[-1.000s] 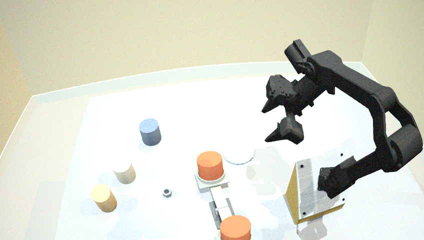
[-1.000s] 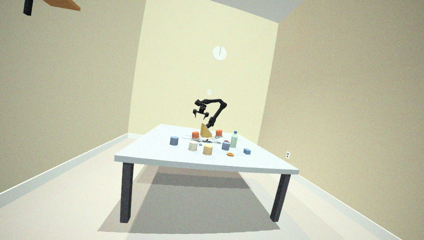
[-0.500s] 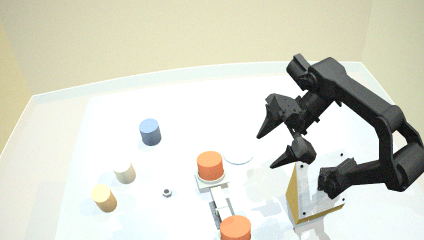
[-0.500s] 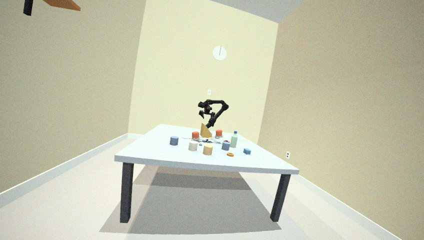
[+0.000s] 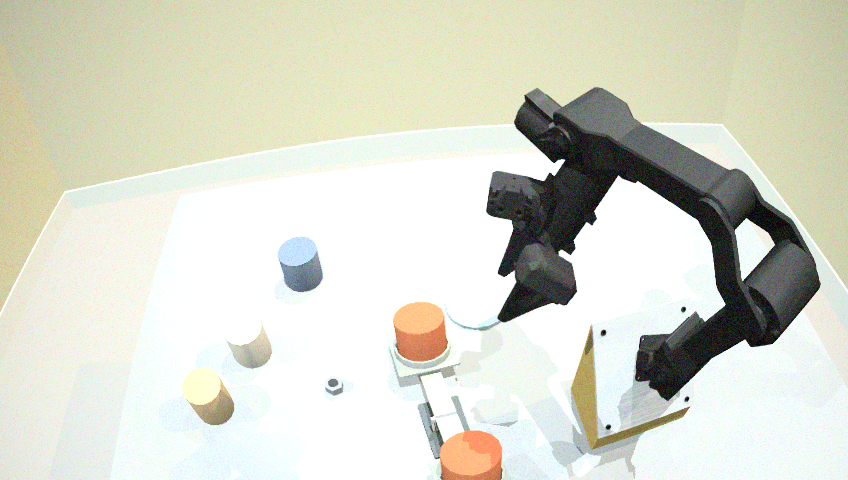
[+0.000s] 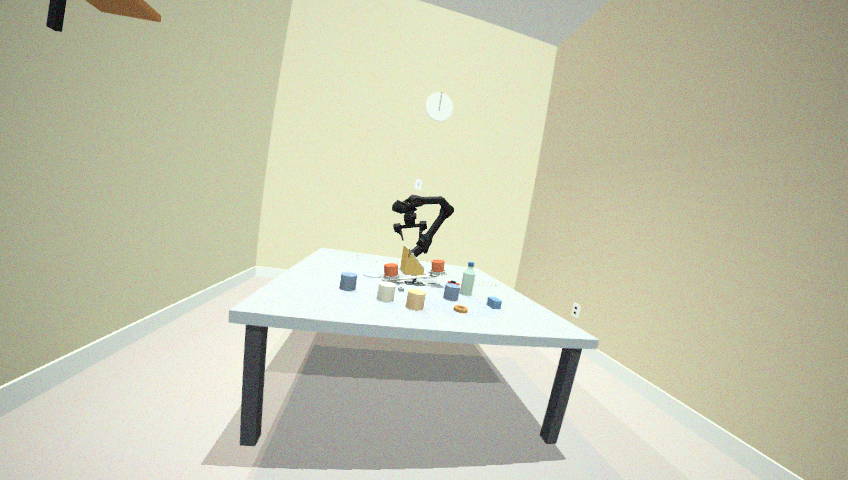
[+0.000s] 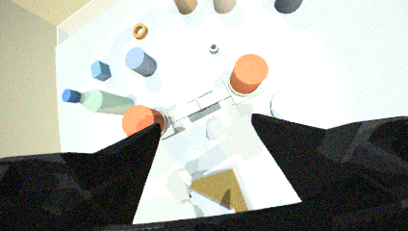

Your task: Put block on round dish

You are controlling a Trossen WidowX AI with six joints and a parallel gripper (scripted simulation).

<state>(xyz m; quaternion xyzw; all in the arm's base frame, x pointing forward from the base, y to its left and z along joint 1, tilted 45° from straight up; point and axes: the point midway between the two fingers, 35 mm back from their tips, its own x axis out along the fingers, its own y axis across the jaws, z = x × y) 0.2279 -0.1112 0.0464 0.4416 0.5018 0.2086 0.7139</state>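
My gripper tip is 90 mm short of the small green block, 80 mm to the left of it and 180 mm above it. The rest, counted from my gripper tip: small grey nut 230 mm ahead, 30 mm to the right, 220 mm below; round dish 10 mm ahead, 180 mm to the right, 220 mm below; small balance 70 mm ahead, 50 mm to the left, 190 mm below.
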